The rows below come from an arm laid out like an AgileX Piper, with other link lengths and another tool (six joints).
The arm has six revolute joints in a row. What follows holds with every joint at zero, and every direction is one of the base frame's.
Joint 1 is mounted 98.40 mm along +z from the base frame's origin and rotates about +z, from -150.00 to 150.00 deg.
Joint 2 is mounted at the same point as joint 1 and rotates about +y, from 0.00 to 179.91 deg.
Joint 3 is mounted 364.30 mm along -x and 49.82 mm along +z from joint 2 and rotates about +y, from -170.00 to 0.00 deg.
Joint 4 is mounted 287.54 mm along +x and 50.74 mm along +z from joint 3 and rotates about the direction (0.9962, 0, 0.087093), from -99.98 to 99.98 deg.
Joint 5 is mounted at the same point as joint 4 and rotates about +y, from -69.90 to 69.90 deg.
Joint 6 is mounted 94.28 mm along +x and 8.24 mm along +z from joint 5 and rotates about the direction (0.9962, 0, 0.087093), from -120.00 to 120.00 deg.
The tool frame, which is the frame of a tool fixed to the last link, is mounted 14.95 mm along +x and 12.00 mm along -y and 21.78 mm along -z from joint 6; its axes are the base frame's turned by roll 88.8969, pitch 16.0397 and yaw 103.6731 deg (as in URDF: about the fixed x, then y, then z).
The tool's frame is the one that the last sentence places.
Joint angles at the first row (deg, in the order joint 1, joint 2, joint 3, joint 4, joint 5, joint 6):
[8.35 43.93 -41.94 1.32 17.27 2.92]
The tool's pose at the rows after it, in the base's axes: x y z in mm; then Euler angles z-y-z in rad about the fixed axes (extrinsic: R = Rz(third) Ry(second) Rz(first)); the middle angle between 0 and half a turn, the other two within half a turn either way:
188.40, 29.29, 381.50, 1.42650, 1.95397, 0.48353
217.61, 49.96, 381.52, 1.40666, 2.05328, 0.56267
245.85, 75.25, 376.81, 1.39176, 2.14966, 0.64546
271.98, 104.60, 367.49, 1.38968, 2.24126, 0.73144
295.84, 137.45, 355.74, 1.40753, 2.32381, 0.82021
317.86, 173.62, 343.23, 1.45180, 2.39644, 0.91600
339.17, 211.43, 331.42, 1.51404, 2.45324, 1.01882
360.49, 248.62, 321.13, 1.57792, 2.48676, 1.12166
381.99, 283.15, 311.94, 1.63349, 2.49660, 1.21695
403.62, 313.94, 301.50, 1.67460, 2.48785, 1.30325
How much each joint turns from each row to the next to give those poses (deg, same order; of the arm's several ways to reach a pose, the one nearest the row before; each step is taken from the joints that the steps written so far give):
[3.65 6.38 -3.94 0.07 2.48 -2.73]
[3.87 6.57 -4.13 0.12 2.78 -2.90]
[3.88 6.60 -3.96 0.11 2.46 -2.70]
[3.81 6.60 -3.84 0.11 2.24 -2.13]
[3.65 6.65 -4.22 0.14 2.30 -1.21]
[3.40 6.83 -5.09 0.49 2.80 -0.42]
[2.86 6.92 -6.17 1.28 3.19 -0.61]
[2.15 6.78 -7.03 2.08 3.08 -1.40]
[1.43 6.47 -7.51 2.74 2.70 -2.20]
[0.79 6.15 -7.42 3.41 2.08 -3.23]

